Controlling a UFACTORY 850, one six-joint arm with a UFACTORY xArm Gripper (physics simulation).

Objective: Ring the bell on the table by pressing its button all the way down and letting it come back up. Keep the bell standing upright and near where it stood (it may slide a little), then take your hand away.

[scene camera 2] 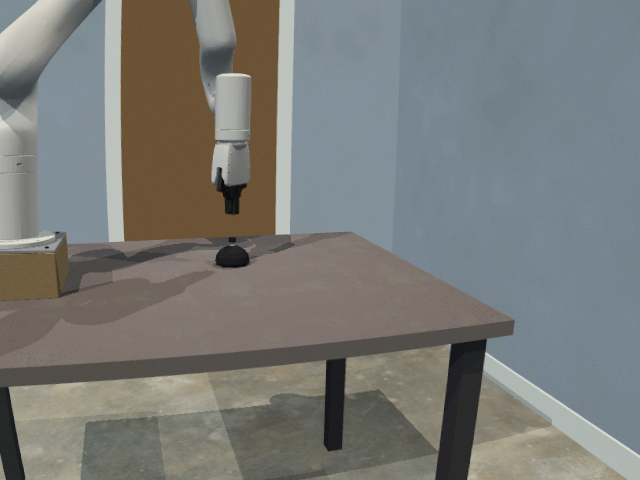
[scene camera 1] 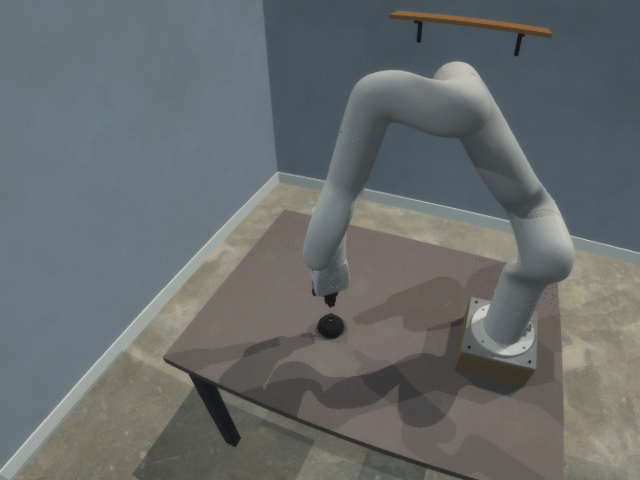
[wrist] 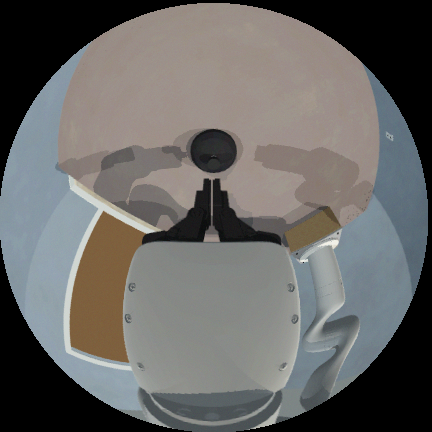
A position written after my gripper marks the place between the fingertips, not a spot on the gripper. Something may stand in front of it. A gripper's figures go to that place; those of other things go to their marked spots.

Labels:
My gripper (wrist: 211, 189) is 14 cm from the lens. A black dome-shaped bell (wrist: 211, 142): 20 cm from the lens.

